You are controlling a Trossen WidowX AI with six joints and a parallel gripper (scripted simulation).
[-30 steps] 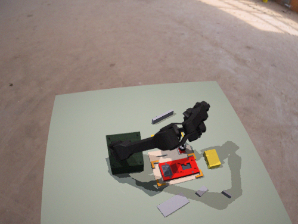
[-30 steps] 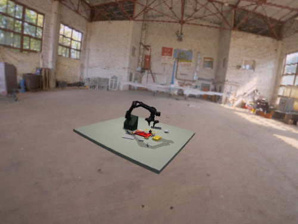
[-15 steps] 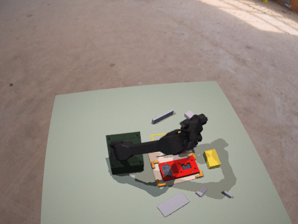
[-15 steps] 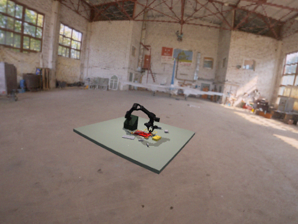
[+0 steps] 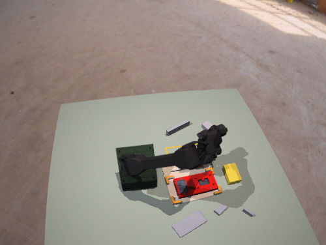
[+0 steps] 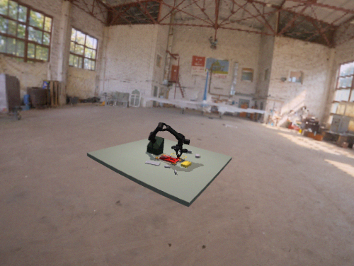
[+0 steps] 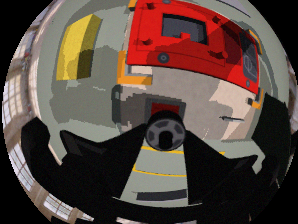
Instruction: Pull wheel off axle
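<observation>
My gripper tip is now right at the dark grey wheel. Also, from my gripper tip: grey bar: 8 cm behind, 26 cm to the left, 2 cm below; yellow block: 17 cm ahead, 8 cm to the right, 2 cm below; upright axle: right at my gripper tip.
</observation>
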